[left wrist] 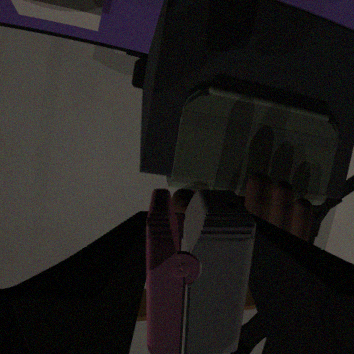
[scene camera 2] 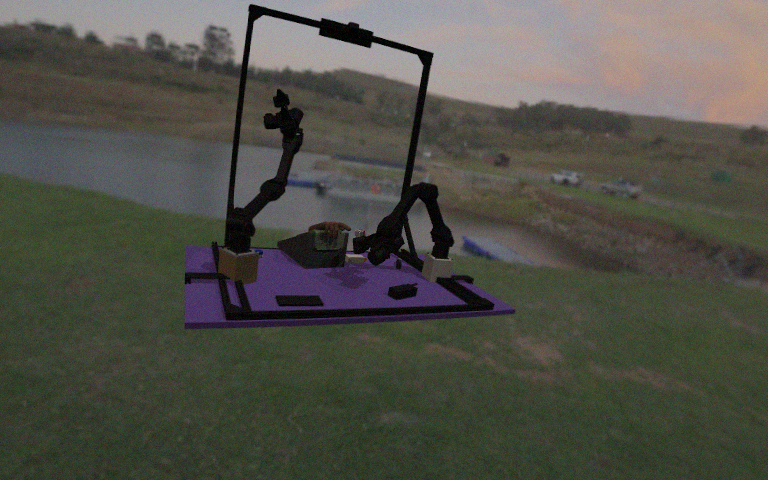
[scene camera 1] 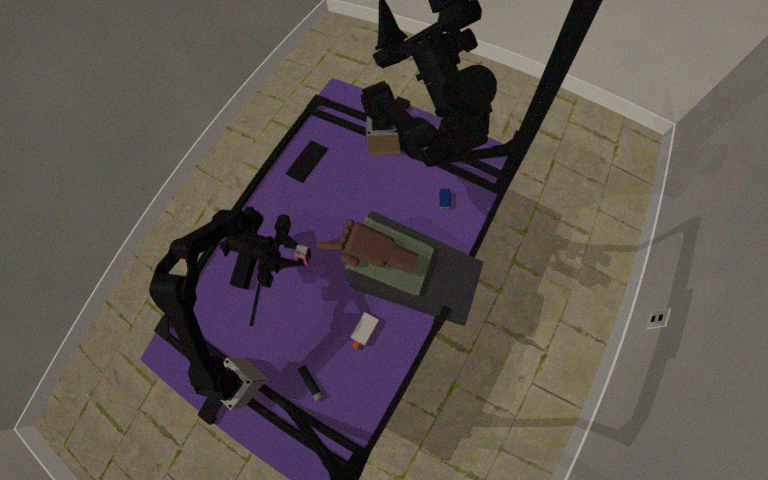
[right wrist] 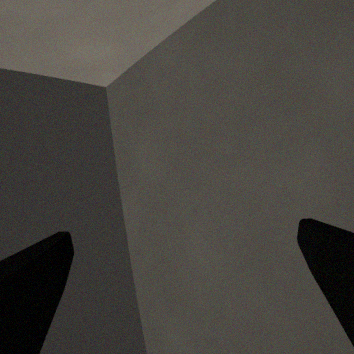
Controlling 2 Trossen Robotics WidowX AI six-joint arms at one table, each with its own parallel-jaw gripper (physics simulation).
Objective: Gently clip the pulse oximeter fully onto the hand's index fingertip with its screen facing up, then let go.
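Places are measured from the left arm's base along level axes (x back, y right, z up), in centimetres.
Where they show: left gripper, fingertip midpoint: (left wrist: 194, 223) (scene camera 1: 306, 258); right gripper, fingertip midpoint: (scene camera 2: 280, 97) (right wrist: 186, 236); left arm's base at its link origin: (scene camera 2: 439, 256) (scene camera 1: 228, 383); right arm's base at its link origin: (scene camera 2: 239, 250) (scene camera 1: 382, 121).
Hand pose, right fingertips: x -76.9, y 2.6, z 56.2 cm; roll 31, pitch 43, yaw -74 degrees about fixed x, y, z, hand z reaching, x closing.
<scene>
Each offset is from my right fingertips to the top centre of the thing. "pt": to the spot under its first point.
The pulse oximeter @[dx +37.8, dy -5.3, dz -46.2 cm] (scene camera 1: 301, 253) (scene camera 2: 360, 232) (left wrist: 220, 280), one half pink and the other white-grey, is held between my left gripper's @[pt dx +38.3, dy -4.5, dz -46.6 cm] (scene camera 1: 300, 255) (left wrist: 194, 223) fingers. Its open end faces the brown hand (scene camera 1: 370, 244) (scene camera 2: 329, 225). The index finger (scene camera 1: 330, 246) points at it in scene camera 1, with a small gap between. In the left wrist view a brown fingertip (left wrist: 182, 199) shows between the jaws' ends; its depth is hard to judge. The other fingers (left wrist: 282, 200) are curled to the right. The screen face cannot be made out. My right gripper (right wrist: 186, 236) is open, empty and raised far from the hand.
The hand rests on a green pad @[pt dx +20.8, dy +20.3, dz -56.7 cm] (scene camera 1: 425, 266) on a dark grey wedge @[pt dx +18.1, dy +30.0, dz -62.2 cm] (scene camera 1: 459, 283). On the purple table are a white box @[dx +44.1, dy +16.1, dz -63.9 cm] (scene camera 1: 365, 328) with an orange end, a dark cylinder @[dx +64.3, dy +12.8, dz -64.0 cm] (scene camera 1: 309, 382), a blue object @[dx -2.2, dy +12.2, dz -63.5 cm] (scene camera 1: 445, 197) and a black slab @[dx +11.3, dy -33.8, dz -65.9 cm] (scene camera 1: 306, 161). A black frame surrounds the table.
</scene>
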